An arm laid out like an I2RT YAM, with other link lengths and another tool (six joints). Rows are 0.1 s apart.
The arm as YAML. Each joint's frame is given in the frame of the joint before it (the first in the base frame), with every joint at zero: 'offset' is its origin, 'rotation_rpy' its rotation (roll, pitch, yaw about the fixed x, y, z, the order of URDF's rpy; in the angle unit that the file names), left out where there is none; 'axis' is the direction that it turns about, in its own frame. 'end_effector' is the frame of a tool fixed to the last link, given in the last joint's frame.
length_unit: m
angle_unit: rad
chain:
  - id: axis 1
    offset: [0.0, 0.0, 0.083]
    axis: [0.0, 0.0, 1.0]
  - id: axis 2
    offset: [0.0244, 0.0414, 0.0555]
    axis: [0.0, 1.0, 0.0]
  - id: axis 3
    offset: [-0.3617, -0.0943, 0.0]
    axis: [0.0, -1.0, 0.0]
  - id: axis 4
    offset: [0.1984, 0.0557, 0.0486]
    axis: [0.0, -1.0, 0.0]
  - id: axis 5
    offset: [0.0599, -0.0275, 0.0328]
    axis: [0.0, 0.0, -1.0]
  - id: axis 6
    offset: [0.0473, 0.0, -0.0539]
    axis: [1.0, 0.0, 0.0]
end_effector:
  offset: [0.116, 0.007, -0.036]
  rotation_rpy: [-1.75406, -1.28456, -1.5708]
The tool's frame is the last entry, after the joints.
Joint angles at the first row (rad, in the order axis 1, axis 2, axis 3, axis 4, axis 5, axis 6):
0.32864 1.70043 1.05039 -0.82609 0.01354 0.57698
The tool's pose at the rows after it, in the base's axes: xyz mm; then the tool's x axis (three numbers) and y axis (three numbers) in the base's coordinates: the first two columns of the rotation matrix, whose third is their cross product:
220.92, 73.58, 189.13, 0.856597, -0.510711, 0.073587, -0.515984, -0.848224, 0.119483
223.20, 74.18, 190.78, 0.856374, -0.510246, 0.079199, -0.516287, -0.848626, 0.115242
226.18, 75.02, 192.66, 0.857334, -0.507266, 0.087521, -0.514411, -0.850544, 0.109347
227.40, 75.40, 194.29, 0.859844, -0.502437, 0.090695, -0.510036, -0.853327, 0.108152
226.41, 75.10, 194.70, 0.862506, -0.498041, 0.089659, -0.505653, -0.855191, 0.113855
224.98, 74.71, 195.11, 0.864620, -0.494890, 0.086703, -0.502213, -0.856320, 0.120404
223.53, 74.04, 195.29, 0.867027, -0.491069, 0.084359, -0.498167, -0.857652, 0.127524
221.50, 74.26, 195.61, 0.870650, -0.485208, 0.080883, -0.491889, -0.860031, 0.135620
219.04, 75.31, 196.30, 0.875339, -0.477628, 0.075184, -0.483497, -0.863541, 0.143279
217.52, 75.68, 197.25, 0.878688, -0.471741, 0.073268, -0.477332, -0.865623, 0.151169
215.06, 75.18, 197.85, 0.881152, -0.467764, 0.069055, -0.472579, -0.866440, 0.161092
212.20, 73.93, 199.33, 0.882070, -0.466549, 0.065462, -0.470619, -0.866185, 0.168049
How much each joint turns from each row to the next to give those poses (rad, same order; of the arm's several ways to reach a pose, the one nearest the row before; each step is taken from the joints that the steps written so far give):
-0.00001 -0.00001 0.00229 -0.00115 0.00153 -0.00001
0.00039 0.00001 0.00990 -0.00302 0.00152 -0.00037
0.00116 0.00000 0.01148 -0.00156 0.00229 -0.00265
0.00114 0.00000 0.00913 -0.00609 0.00115 -0.00459
0.00229 0.00001 0.00194 -0.00688 0.00267 -0.00267
0.00191 -0.00001 0.00153 -0.00840 0.00191 -0.00152
0.00151 0.00000 0.00036 -0.00722 0.00266 -0.00269
0.00572 0.00000 0.00078 -0.00918 0.00268 -0.00076
0.00838 0.00001 0.00227 -0.01180 0.00076 -0.00001
0.00650 0.00000 0.00420 -0.01145 0.00381 0.00001
0.00420 -0.00079 0.00074 -0.01183 0.00344 0.00000
0.00074 -0.00494 0.00042 -0.01299 0.00190 -0.00040

